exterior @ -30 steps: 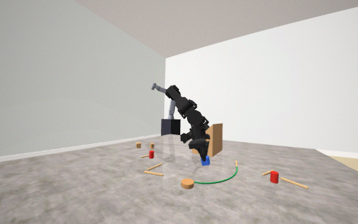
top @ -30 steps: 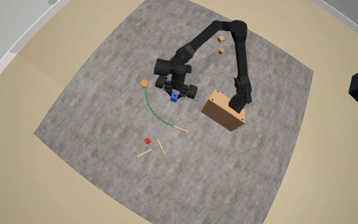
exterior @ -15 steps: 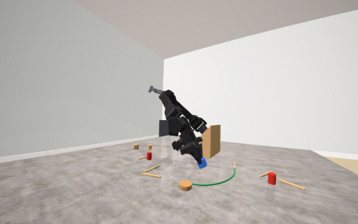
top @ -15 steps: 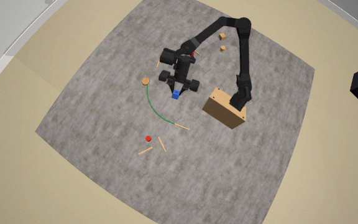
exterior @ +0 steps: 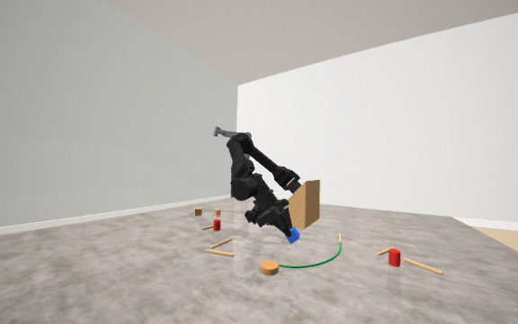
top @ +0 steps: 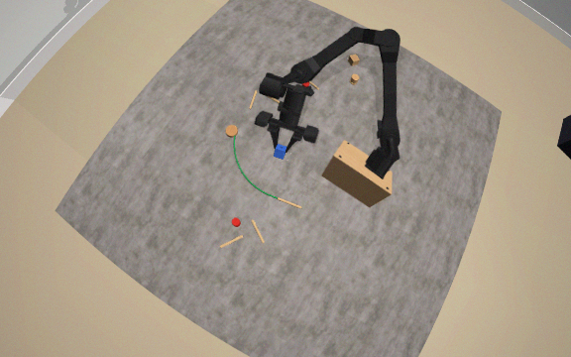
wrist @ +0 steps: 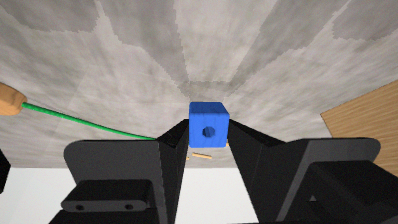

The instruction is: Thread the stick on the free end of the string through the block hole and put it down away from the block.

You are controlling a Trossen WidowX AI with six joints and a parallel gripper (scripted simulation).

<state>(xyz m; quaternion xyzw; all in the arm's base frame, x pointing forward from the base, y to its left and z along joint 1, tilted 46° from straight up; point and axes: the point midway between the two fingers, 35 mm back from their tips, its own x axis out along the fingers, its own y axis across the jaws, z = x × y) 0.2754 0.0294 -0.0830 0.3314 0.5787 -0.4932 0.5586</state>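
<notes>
The blue block lies right at my gripper tip. Also, from my gripper tip: wooden cylinder (30 mm behind, 400 mm to the right, 10 mm below); small wooden cube (30 mm ahead, 480 mm to the right, 10 mm below); round wooden button (170 mm ahead, 40 mm to the left, 20 mm below).
</notes>
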